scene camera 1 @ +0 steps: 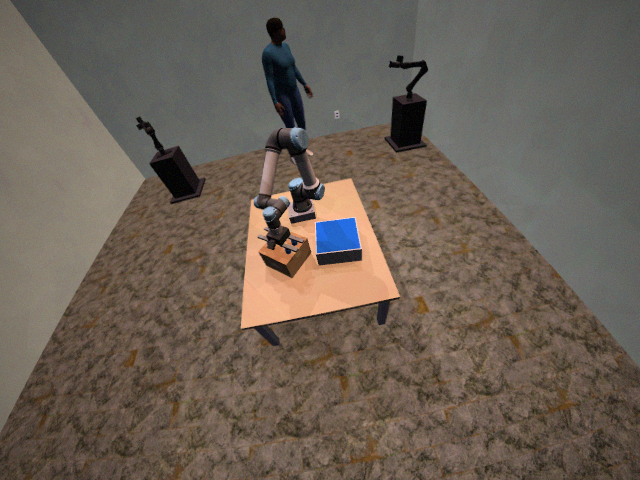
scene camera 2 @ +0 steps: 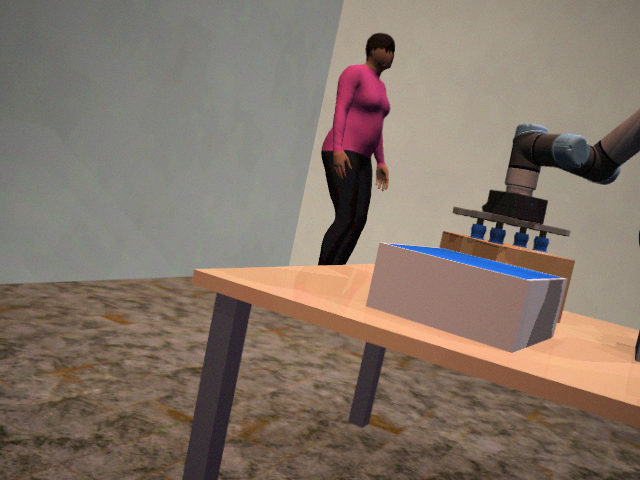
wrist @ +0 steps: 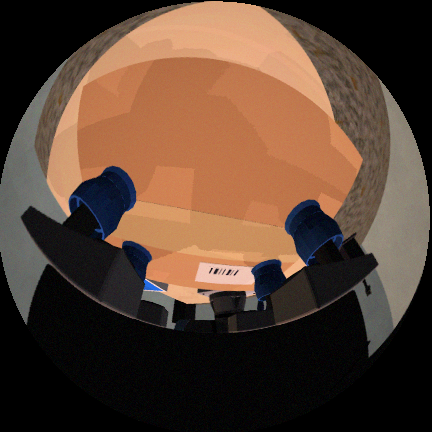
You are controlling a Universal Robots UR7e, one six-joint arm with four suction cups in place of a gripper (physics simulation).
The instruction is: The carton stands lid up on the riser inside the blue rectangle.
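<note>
A brown carton (scene camera 1: 289,260) (scene camera 2: 516,255) (wrist: 225,160) stands on the table (scene camera 1: 310,296) (scene camera 2: 289,282), left of the riser. A barcode label (wrist: 224,271) lies on its top. My suction gripper (scene camera 1: 279,241) (scene camera 2: 509,234) (wrist: 205,229) sits on the carton's top, and its blue cups touch the lid. The grey riser (scene camera 1: 338,255) (scene camera 2: 450,294) carries the blue rectangle (scene camera 1: 336,234) (scene camera 2: 475,260) on its top, with nothing on it. The carton rests on the table; most of it is hidden behind the riser in the second scene view.
The arm's base (scene camera 1: 302,212) stands at the table's back edge. A person (scene camera 1: 283,71) (scene camera 2: 356,150) walks behind the table. Two black pedestals with small arms (scene camera 1: 175,172) (scene camera 1: 408,121) stand near the walls.
</note>
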